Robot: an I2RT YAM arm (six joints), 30 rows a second.
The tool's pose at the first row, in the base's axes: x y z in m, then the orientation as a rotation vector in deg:
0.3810, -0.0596, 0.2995, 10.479, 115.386, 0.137
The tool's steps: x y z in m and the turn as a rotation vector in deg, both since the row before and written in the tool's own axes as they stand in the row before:
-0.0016, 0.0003, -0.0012, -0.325, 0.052, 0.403
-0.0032, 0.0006, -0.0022, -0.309, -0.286, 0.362
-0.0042, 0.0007, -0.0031, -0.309, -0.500, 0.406
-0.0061, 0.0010, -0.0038, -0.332, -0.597, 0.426
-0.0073, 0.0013, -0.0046, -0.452, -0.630, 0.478
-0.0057, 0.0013, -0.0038, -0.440, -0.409, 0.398
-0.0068, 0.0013, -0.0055, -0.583, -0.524, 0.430
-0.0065, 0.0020, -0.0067, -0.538, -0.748, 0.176
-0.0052, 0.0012, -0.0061, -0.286, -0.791, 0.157
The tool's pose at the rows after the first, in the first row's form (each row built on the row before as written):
0.3806, -0.0594, 0.3015, 10.680, 115.389, 0.724
0.3801, -0.0591, 0.3054, 10.840, 115.058, 1.237
0.3792, -0.0588, 0.3106, 11.038, 114.508, 1.755
0.3784, -0.0585, 0.3178, 11.239, 113.857, 2.297
0.3773, -0.0581, 0.3264, 11.412, 113.160, 2.986
0.3762, -0.0575, 0.3333, 11.515, 112.689, 3.633
0.3739, -0.0571, 0.3418, 11.555, 112.088, 4.426
0.3704, -0.0560, 0.3506, 11.376, 111.287, 4.980
0.3667, -0.0556, 0.3578, 11.346, 110.464, 5.270

